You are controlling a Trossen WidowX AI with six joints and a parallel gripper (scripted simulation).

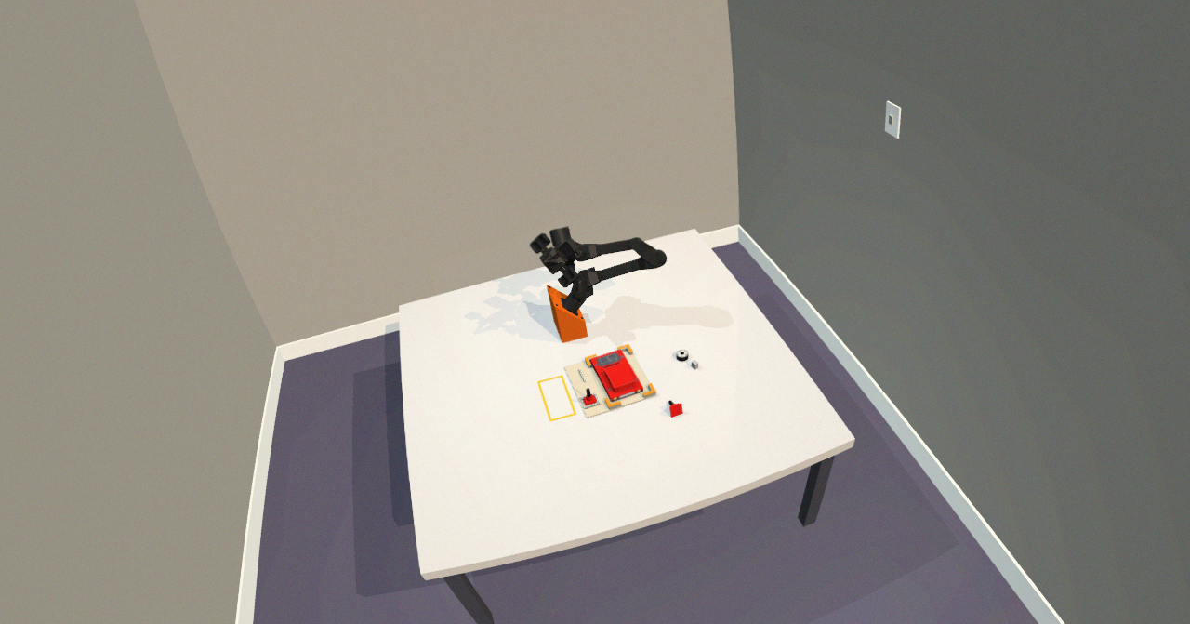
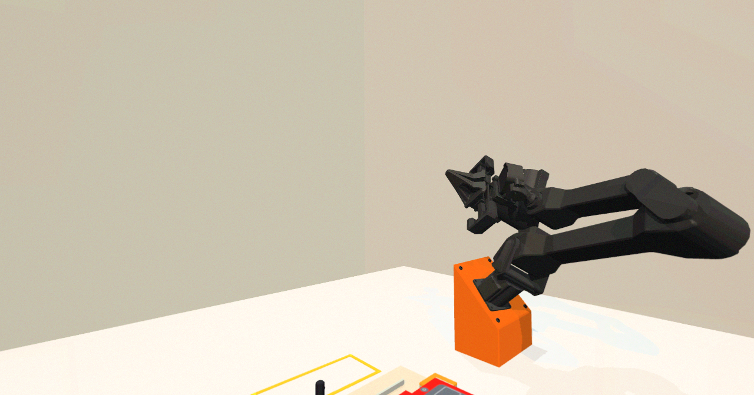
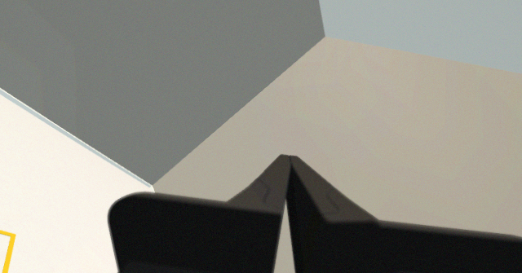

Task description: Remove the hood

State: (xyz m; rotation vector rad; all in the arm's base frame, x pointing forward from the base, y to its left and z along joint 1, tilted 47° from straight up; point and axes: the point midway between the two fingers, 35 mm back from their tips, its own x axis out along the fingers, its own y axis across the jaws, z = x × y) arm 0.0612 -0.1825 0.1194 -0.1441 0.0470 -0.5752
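The red hood lies 25 cm ahead of my gripper tip, 16 cm to the left of it and 30 cm below it. From my gripper tip the other things lie so: beige board 23 cm ahead, 14 cm to the left, 33 cm below; then white wheel 18 cm ahead, 38 cm to the left, 34 cm below.
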